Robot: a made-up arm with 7 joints. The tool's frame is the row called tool.
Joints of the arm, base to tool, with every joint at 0 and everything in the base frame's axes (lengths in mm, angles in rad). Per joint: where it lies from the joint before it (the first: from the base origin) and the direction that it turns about. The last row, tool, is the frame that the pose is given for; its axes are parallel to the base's.
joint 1: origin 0 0 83.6 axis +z
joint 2: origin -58.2 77 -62.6 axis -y
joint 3: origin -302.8 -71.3 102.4 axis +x
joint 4: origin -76.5 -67 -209.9 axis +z
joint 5: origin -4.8 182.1 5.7 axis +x
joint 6: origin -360.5 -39.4 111 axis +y
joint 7: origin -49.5 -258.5 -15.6 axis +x
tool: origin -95.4 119.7 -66
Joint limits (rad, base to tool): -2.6..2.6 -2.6..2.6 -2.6..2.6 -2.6..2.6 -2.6..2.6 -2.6..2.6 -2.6..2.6
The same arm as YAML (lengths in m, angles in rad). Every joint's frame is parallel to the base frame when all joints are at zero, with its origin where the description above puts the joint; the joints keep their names.
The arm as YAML. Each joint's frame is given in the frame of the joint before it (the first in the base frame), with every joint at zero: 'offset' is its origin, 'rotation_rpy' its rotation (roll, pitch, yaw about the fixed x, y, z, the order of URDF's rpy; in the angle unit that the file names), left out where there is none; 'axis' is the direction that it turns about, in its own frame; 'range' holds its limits. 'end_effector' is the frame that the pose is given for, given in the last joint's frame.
length_unit: m
angle_unit: rad
chain:
  - id: joint 1
    offset: [0.0, 0.0, 0.0836]
    axis: "+z"
    range: [-2.6, 2.6]
  - id: joint 2
    offset: [-0.0582, 0.077, -0.0626]
    axis: "-y"
    range: [-2.6, 2.6]
  - id: joint 3
    offset: [-0.3028, -0.0713, 0.1024]
    axis: "+x"
    range: [-2.6, 2.6]
  - id: joint 4
    offset: [-0.0765, -0.067, -0.2099]
    axis: "+z"
    range: [-2.6, 2.6]
  - id: joint 5
    offset: [-0.0048, 0.1821, 0.0057]
    axis: "+x"
    range: [-2.6, 2.6]
  - id: joint 6
    offset: [-0.3605, -0.0394, 0.111]
    axis: "+y"
    range: [-2.6, 2.6]
  - id: joint 7
    offset: [-0.0495, -0.2585, -0.0156]
    axis: "+x"
    range: [-2.6, 2.6]
end_effector:
  offset: [-0.0954, 0.1197, -0.066]

